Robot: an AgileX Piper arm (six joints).
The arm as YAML. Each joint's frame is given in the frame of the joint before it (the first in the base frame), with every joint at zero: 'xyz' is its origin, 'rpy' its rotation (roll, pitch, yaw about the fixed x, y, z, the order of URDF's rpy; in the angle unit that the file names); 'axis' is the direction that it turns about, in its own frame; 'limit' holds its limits. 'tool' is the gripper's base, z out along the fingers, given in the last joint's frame.
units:
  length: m
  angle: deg
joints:
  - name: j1
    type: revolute
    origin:
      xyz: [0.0, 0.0, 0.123]
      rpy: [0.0, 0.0, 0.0]
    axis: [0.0, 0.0, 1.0]
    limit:
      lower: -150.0
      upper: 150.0
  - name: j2
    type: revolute
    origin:
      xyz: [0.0, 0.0, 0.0]
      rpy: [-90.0, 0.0, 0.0]
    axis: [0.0, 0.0, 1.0]
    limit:
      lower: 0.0
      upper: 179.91
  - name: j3
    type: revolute
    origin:
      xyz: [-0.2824, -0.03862, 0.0]
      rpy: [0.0, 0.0, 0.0]
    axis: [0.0, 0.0, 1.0]
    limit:
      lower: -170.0
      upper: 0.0
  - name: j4
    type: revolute
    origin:
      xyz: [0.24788, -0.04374, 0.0]
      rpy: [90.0, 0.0, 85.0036]
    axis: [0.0, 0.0, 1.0]
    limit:
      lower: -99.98
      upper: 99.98
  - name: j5
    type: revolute
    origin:
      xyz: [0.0, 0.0, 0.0]
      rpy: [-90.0, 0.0, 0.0]
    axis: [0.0, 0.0, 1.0]
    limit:
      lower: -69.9
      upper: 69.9
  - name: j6
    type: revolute
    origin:
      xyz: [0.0, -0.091, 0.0]
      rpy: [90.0, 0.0, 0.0]
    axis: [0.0, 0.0, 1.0]
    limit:
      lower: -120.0
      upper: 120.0
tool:
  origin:
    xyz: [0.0, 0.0, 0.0]
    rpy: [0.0, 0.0, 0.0]
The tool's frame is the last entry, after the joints.
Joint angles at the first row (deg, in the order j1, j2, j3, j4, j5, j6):
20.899 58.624 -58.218 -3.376 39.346 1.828
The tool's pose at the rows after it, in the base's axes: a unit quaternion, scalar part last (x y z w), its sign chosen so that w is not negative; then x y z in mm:
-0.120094 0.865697 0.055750 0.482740 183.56 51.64 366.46
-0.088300 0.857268 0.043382 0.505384 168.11 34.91 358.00
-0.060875 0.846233 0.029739 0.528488 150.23 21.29 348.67
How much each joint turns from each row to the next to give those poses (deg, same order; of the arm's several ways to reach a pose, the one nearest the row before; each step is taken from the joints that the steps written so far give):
-4.350 -4.686 5.037 0.404 -3.203 0.352
-4.002 -4.963 4.891 0.176 -2.749 0.035
-3.628 -5.405 4.879 0.030 -2.438 -0.040

